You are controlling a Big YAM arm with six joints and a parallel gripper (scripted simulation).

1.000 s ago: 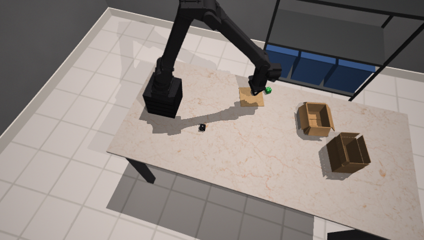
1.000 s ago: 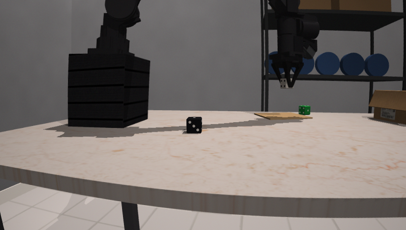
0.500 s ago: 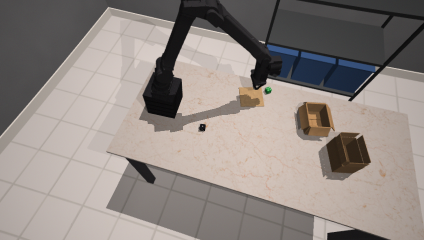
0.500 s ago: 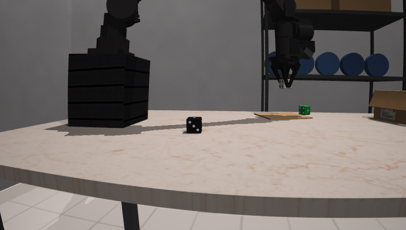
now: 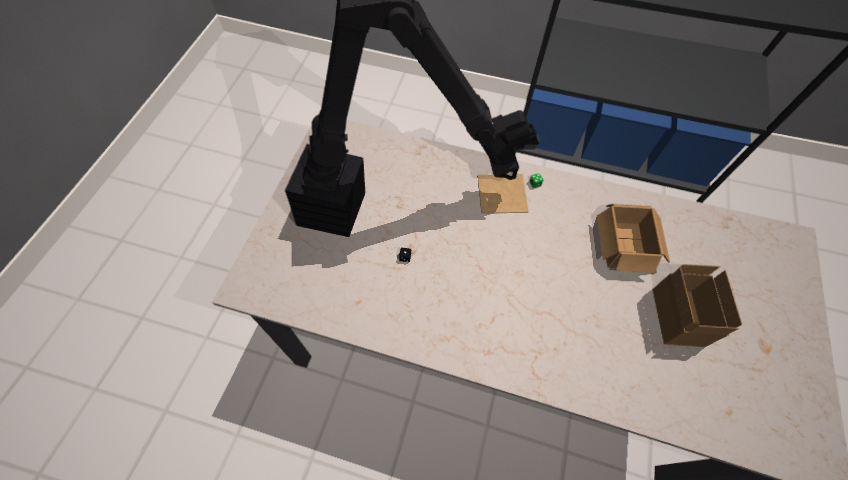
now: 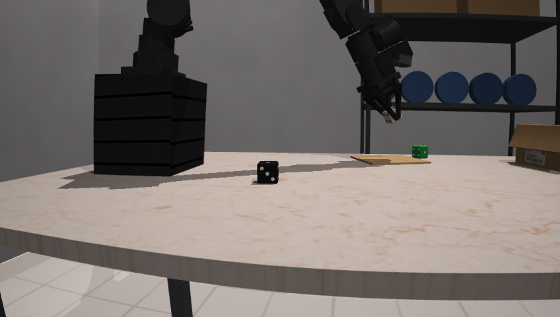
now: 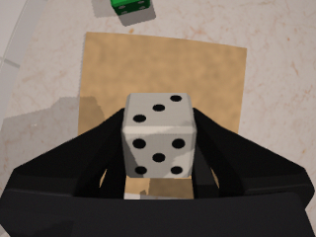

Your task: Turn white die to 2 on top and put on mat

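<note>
Right now the mat is 1 cm behind my hand and 10 cm below it. From my hand the other things lie so: black die (25 cm behind, 28 cm to the right, 9 cm below); then green die (9 cm ahead, 5 cm to the left, 9 cm below).
</note>
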